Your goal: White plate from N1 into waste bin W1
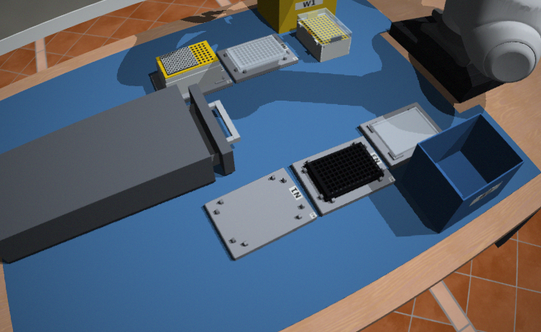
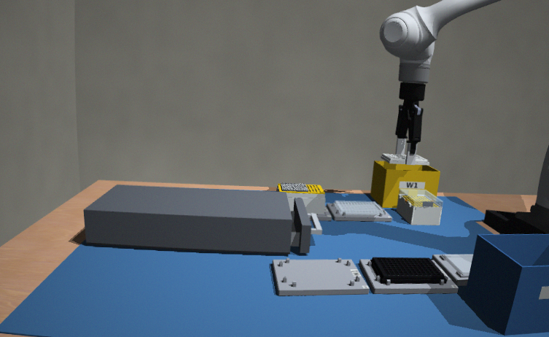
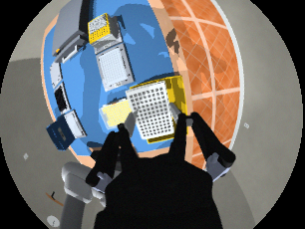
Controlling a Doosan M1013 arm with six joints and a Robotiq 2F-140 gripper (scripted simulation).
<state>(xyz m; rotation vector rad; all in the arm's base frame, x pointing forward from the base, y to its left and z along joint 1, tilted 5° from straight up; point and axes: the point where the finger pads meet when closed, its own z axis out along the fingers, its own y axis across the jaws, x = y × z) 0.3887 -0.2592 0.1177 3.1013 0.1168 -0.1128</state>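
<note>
Right now my hand is 2 cm past the yellow bin W1, 3 cm to the left of it and 13 cm above it. Also, from my hand: white plate 2 cm below; black plate 13 cm ahead, 50 cm to the left, 15 cm below; tip box 32 cm ahead, 13 cm to the left, 11 cm below.
</note>
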